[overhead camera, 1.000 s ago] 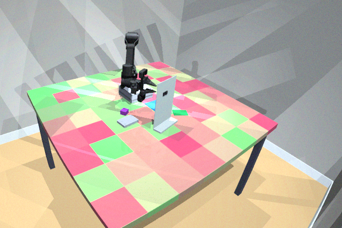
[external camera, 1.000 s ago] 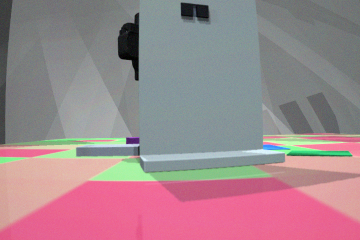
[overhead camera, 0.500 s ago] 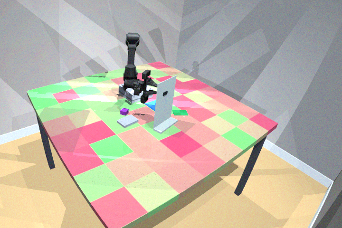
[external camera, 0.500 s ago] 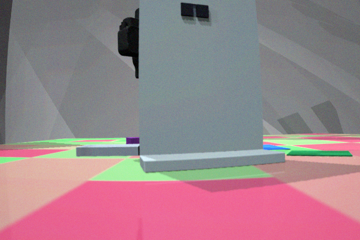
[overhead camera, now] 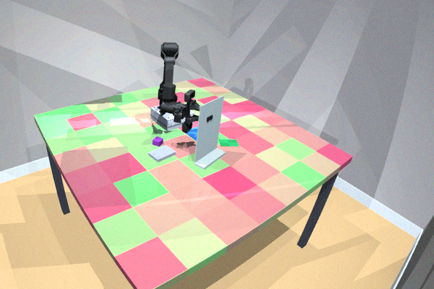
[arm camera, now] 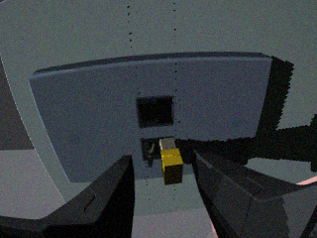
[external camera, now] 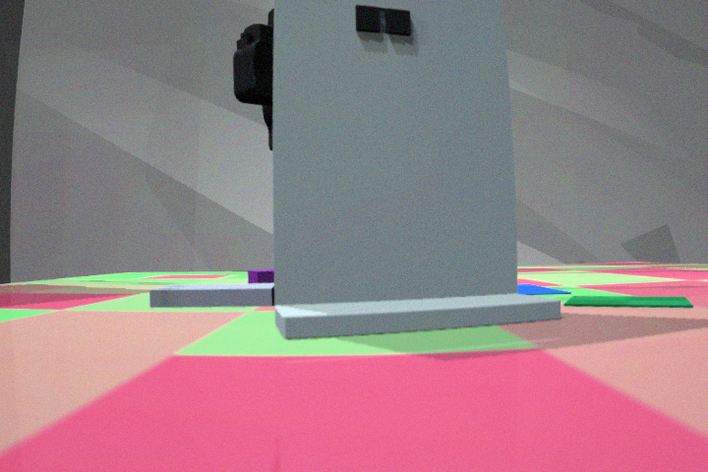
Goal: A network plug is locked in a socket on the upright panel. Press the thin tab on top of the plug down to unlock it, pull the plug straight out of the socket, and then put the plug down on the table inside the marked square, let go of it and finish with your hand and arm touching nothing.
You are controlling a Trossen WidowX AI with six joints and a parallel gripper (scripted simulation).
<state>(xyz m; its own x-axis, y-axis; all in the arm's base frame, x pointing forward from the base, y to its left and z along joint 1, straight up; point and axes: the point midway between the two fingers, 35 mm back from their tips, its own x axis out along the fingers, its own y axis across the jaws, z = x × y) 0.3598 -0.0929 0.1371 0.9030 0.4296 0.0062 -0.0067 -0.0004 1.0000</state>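
The network plug is 1 cm ahead of my gripper tip. The rest, counted from my gripper tip: flat grey plate: 11 cm behind, 15 cm to the right, 19 cm below; then grey panel: 3 cm ahead, 7 cm below; then flat green patch: 1 cm behind, 18 cm to the left, 20 cm below.
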